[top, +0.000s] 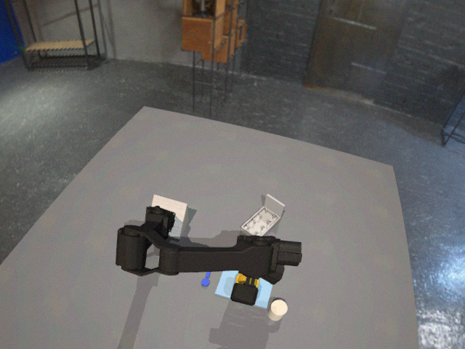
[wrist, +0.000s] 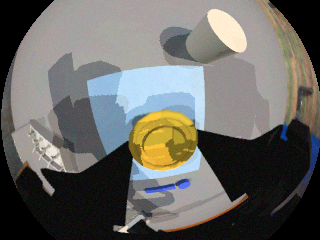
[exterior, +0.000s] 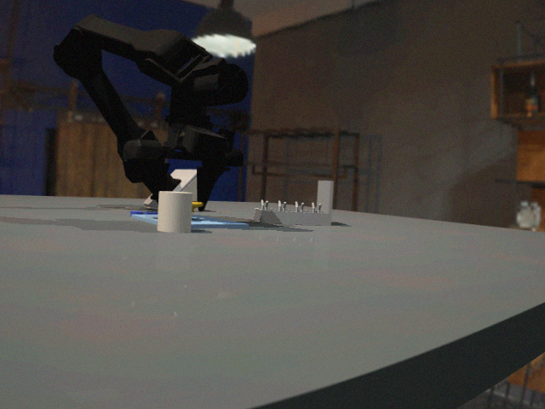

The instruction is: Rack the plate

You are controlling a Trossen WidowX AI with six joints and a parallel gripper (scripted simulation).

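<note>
Right now the light blue mat is 10 mm to the left of my gripper tip and 20 mm below it. Also, from my gripper tip: cream cylinder: 100 mm ahead, 60 mm to the right, 10 mm above; blue spoon: 110 mm behind, 10 mm to the right, 20 mm below; yellow plate: 10 mm above.
</note>
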